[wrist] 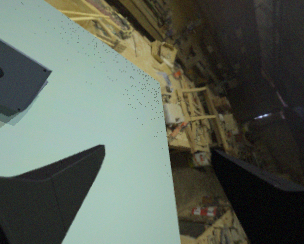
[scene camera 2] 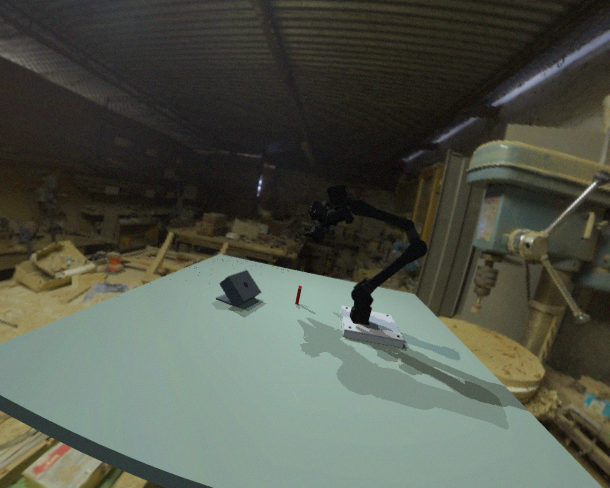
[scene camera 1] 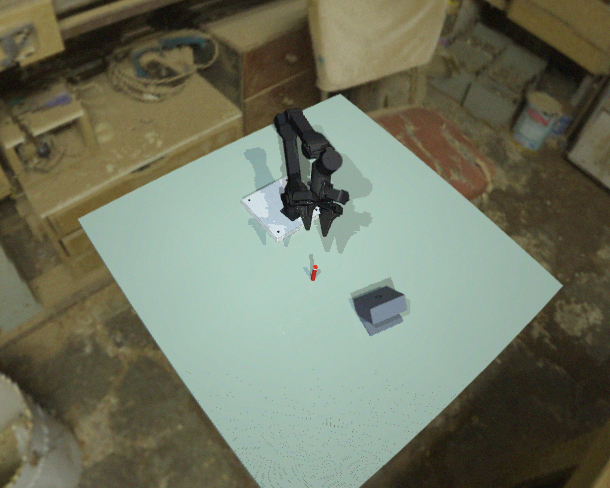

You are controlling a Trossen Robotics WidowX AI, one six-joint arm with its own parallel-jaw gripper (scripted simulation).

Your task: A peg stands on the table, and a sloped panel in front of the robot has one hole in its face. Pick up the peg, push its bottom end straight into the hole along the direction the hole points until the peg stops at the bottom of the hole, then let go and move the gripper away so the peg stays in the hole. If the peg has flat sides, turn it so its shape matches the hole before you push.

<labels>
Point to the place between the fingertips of my gripper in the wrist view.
At 158, 152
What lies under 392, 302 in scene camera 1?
A grey sloped panel.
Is my gripper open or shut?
Open.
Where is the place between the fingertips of my gripper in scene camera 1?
316, 233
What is my gripper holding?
Nothing.
</labels>
